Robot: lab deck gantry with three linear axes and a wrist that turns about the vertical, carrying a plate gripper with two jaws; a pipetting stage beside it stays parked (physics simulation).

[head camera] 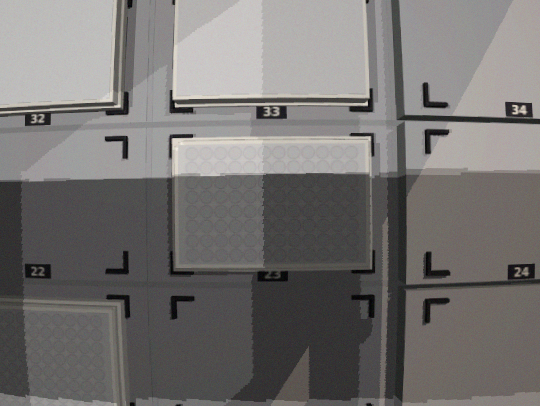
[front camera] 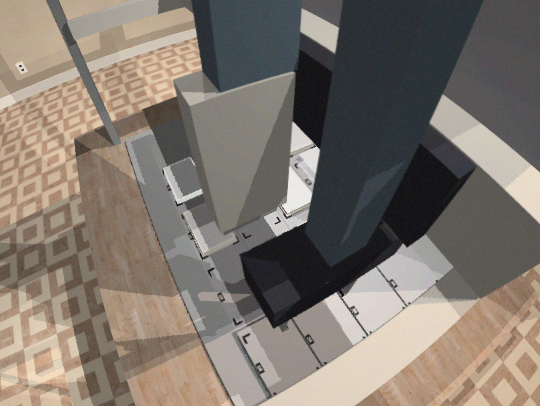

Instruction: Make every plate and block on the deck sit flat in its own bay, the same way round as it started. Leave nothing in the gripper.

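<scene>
A plate with round wells lies in bay 23, its edges lined up with the corner marks. A plain white plate sits in bay 33 and a plain plate in bay 32. Part of a welled plate shows in bay 12. A plate with a grey top sits behind it in the front view. My gripper is a black body low over the near bays. One jaw tip shows under its left end, far out, so it looks open; the other jaw is hidden. No jaw shows in the head view.
The beige pipetting stage stands left of the gripper column and hides part of the deck. Bay 22 and bay 24 hold no plate in the head view. A raised edge runs along bays 24 and 34.
</scene>
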